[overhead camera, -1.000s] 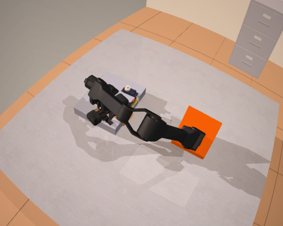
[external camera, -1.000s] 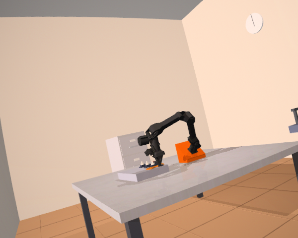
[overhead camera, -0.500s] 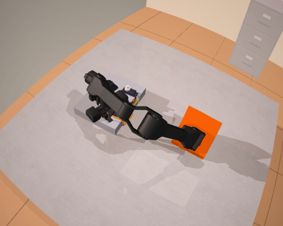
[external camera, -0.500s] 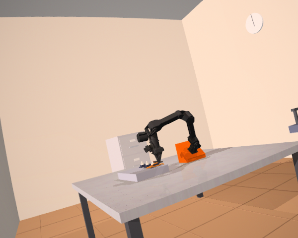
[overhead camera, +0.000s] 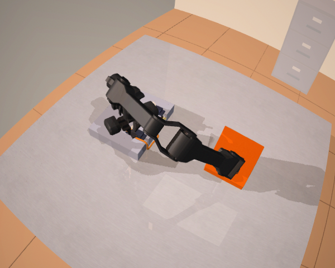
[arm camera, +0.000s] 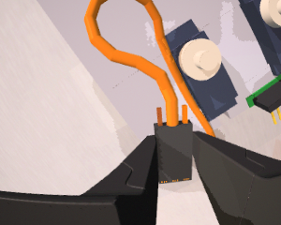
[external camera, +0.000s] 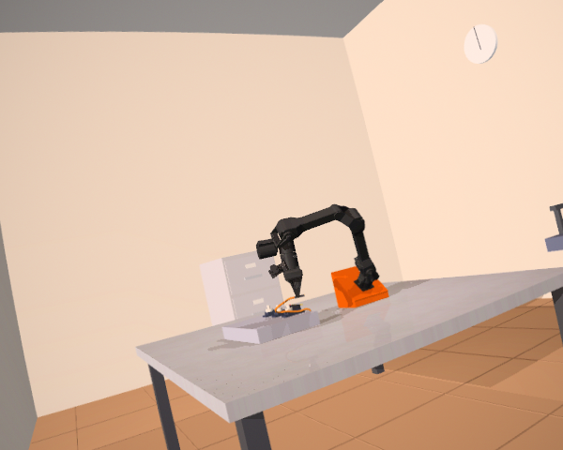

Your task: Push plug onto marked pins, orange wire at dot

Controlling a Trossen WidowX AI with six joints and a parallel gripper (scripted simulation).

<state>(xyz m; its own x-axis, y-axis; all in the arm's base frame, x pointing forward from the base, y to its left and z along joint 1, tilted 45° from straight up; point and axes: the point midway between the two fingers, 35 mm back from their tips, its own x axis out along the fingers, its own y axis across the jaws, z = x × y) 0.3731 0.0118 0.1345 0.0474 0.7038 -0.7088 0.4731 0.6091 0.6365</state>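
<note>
Now: the red band 14 cm to the right of my gripper tip, 4 cm below it and 4 cm behind it. The rest, counted from my gripper tip: grey printed holder: 12 cm to the right, 12 cm ahead, 8 cm below.
</note>
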